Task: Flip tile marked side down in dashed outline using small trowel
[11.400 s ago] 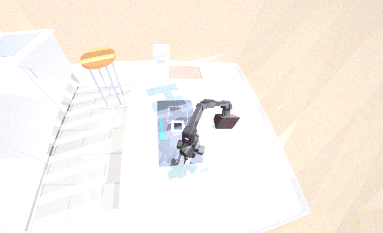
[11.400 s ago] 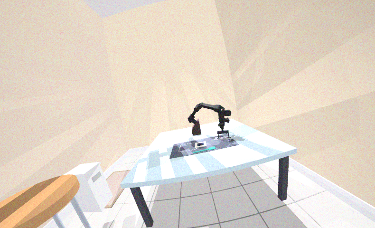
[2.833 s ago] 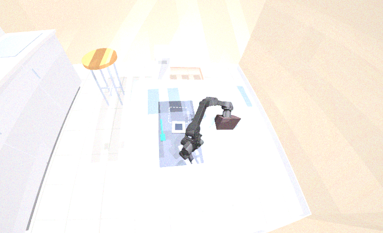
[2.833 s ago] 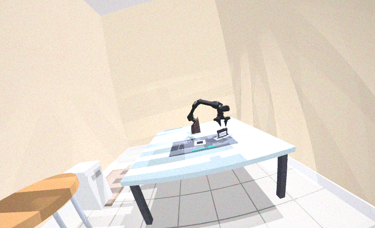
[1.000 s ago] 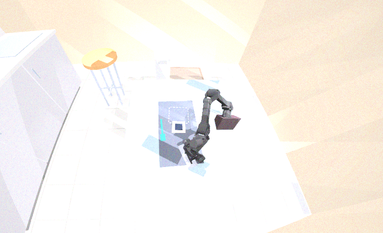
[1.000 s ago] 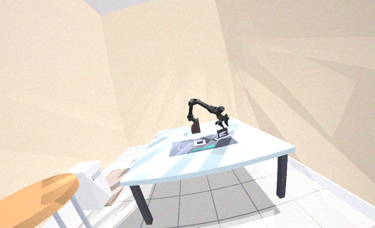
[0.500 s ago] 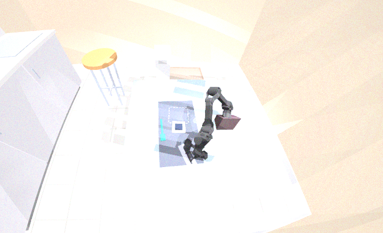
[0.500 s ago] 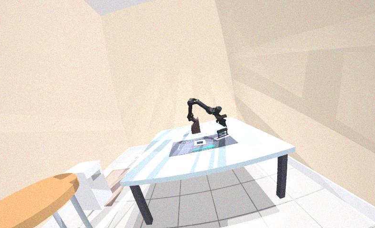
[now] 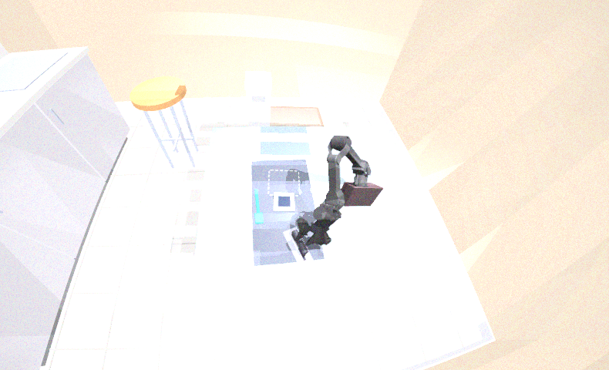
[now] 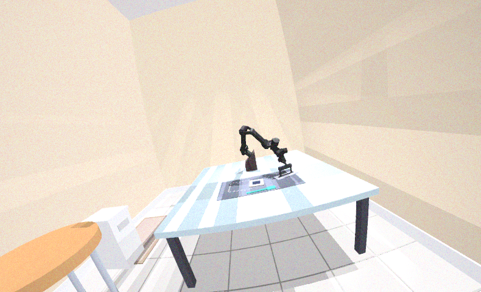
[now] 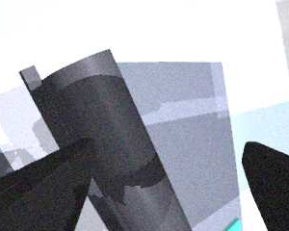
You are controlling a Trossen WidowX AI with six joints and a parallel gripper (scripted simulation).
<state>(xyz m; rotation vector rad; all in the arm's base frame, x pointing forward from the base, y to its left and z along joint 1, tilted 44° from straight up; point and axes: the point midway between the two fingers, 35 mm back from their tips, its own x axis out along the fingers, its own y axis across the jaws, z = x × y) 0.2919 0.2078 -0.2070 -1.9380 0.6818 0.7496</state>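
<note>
My gripper tip is 270 mm to the left of the white tile, 100 mm above it and 80 mm short of it. Also, from my gripper tip: grey mat: 250 mm to the right, 120 mm below, 80 mm ahead; teal trowel: 220 mm ahead, 210 mm to the right, 100 mm below.
</note>
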